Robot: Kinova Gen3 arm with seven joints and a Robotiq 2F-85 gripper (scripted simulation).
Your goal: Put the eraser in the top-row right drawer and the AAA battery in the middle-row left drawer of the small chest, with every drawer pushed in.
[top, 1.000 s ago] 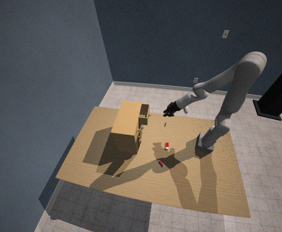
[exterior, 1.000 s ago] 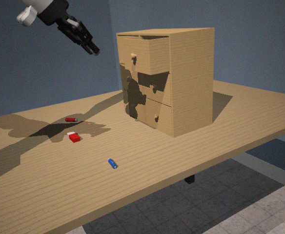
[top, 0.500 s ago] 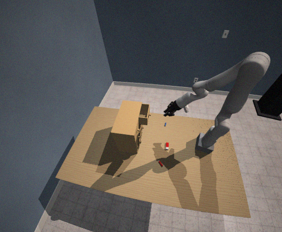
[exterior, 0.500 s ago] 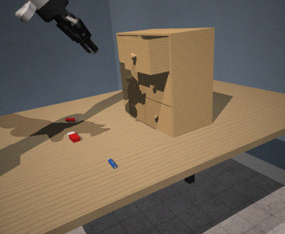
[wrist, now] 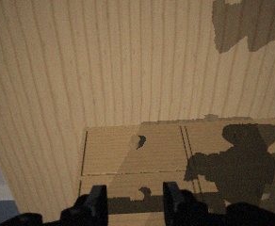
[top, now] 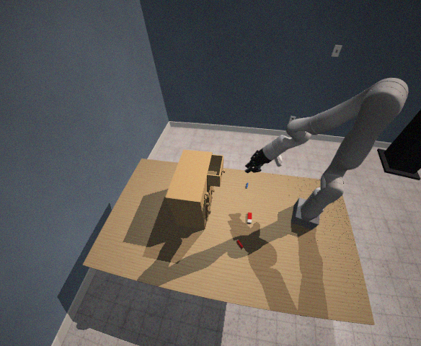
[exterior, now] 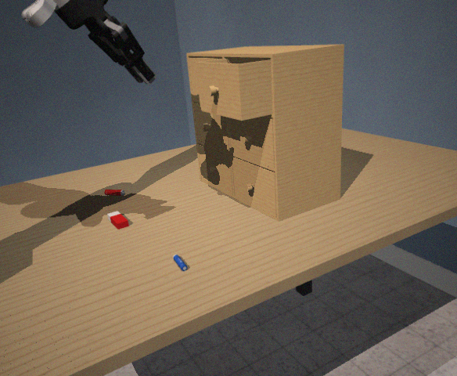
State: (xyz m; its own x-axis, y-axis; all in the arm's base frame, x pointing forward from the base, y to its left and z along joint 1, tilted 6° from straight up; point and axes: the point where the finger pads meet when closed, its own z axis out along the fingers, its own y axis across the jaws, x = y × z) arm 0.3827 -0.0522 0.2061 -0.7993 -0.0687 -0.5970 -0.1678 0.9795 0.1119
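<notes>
The white eraser lies 30 cm below my hand, 13 cm to the left of it and 7 cm behind it. The rest, counted from my hand: AAA battery 30 cm below, 11 cm to the right; dark red battery 30 cm to the left, 30 cm below, 5 cm behind.
</notes>
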